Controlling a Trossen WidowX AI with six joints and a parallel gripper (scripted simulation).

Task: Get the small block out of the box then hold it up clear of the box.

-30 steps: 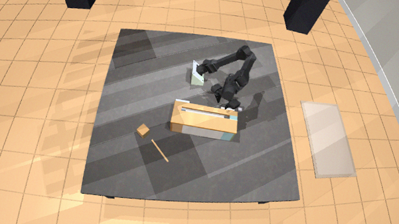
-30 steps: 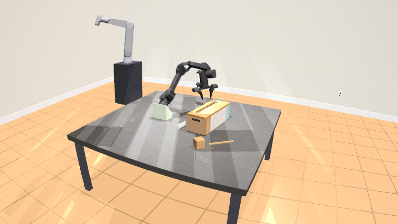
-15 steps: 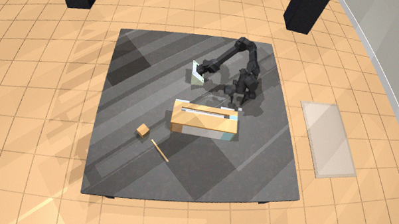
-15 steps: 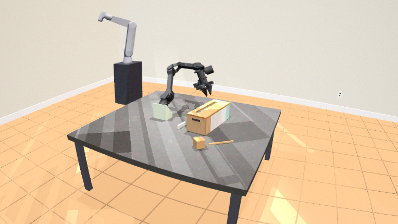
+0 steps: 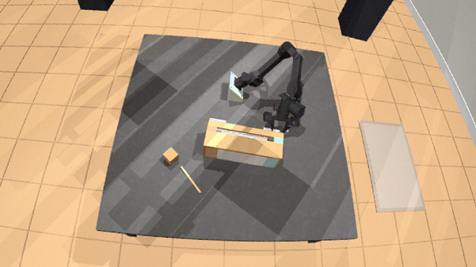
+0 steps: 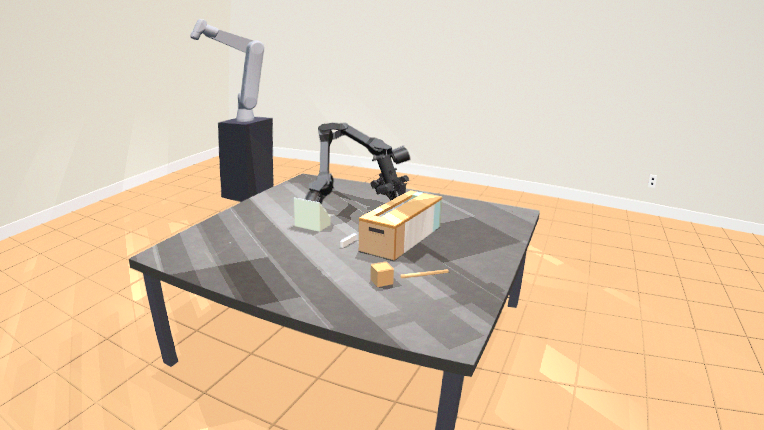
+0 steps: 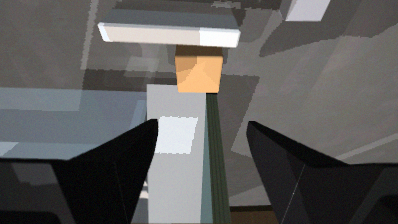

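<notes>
Now: the small orange block 1 cm behind my gripper tip and 5 cm below it. The rest, counted from my gripper tip: thin wooden stick (30 cm ahead, 41 cm to the right, 7 cm below); then tan box (6 cm ahead, 18 cm to the right, 1 cm below).
</notes>
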